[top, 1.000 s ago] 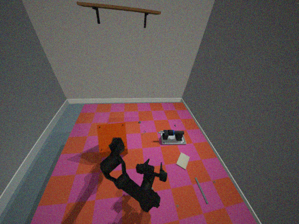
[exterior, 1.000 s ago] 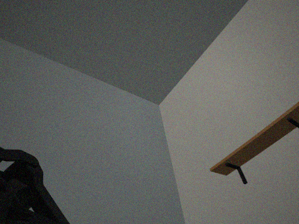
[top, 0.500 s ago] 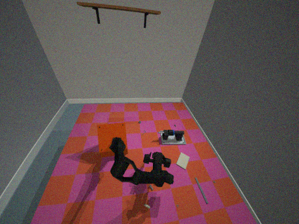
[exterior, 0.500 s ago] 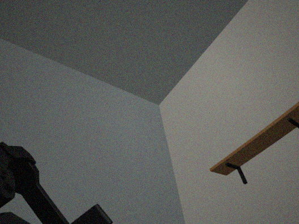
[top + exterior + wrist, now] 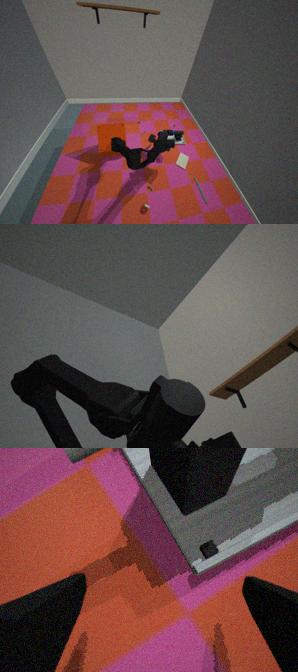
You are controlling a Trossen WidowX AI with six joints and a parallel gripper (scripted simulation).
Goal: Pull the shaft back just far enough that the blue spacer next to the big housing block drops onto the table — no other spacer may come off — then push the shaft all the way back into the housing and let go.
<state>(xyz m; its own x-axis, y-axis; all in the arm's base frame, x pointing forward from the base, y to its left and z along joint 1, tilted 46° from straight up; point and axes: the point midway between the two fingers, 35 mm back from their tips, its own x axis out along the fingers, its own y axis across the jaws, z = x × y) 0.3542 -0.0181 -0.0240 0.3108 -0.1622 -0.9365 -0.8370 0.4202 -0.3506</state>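
My gripper tip is 100 mm short of the grey shaft, 60 mm to the right of it and 40 mm below it. Also, from my gripper tip: blue spacer: 130 mm ahead, 60 mm to the left, 40 mm above; then fixture: 150 mm ahead, 60 mm to the left, 10 mm above; then cream card: 160 mm ahead, 170 mm to the right, 40 mm below.
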